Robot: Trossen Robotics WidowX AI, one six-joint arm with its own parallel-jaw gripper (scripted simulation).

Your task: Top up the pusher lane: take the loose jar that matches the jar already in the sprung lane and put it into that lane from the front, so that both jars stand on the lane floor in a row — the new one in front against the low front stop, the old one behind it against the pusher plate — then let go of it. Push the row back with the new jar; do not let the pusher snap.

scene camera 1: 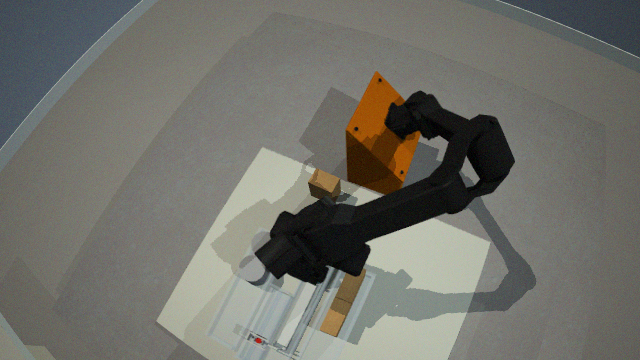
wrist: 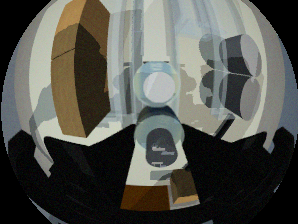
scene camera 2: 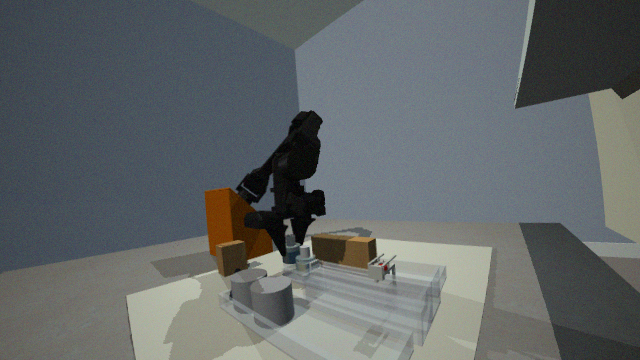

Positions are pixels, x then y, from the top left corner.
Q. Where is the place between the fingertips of my gripper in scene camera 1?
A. At 323,254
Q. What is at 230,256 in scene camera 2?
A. A brown box.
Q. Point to a brown box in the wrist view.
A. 183,188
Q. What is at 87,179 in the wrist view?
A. My gripper.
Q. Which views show my gripper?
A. Scene camera 1, the wrist view and scene camera 2: all of them.
